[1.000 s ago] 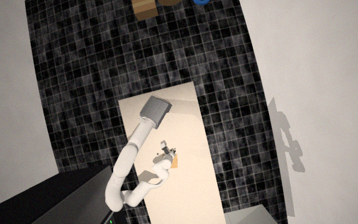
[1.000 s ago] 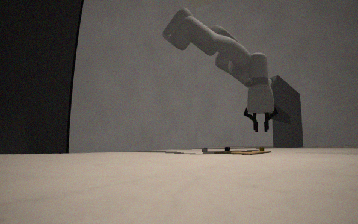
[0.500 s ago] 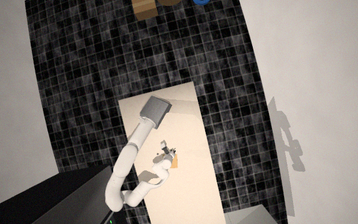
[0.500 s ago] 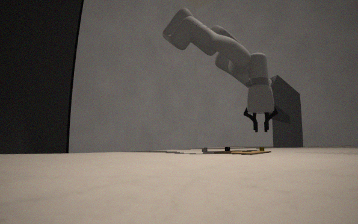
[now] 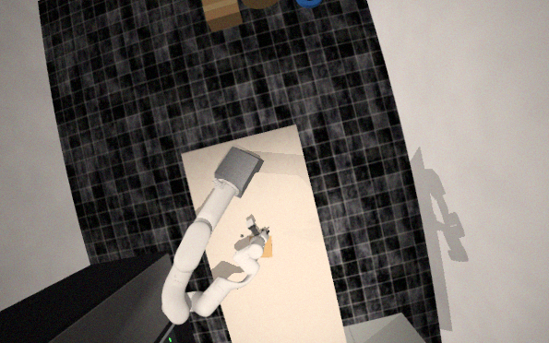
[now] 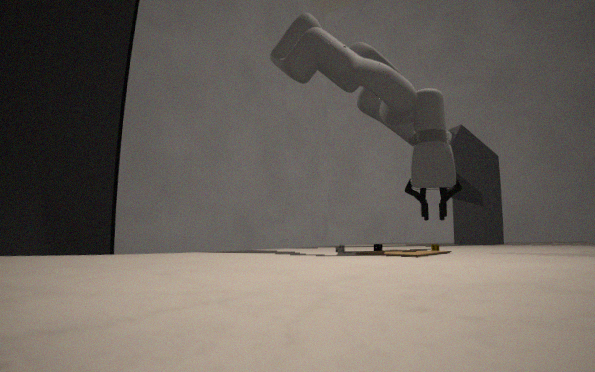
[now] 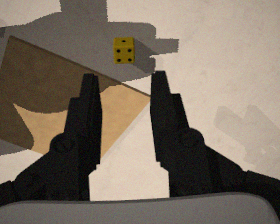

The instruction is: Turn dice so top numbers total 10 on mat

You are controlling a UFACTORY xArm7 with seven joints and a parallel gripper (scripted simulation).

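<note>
My gripper is now 8 cm above the yellow die and 1 cm short of it. Round my hand: pale die (21 cm to the right, 8 cm below, 3 cm ahead); tan mat (9 cm below, 9 cm ahead, 7 cm to the right); black die (13 cm to the right, 8 cm below, 4 cm behind).
</note>
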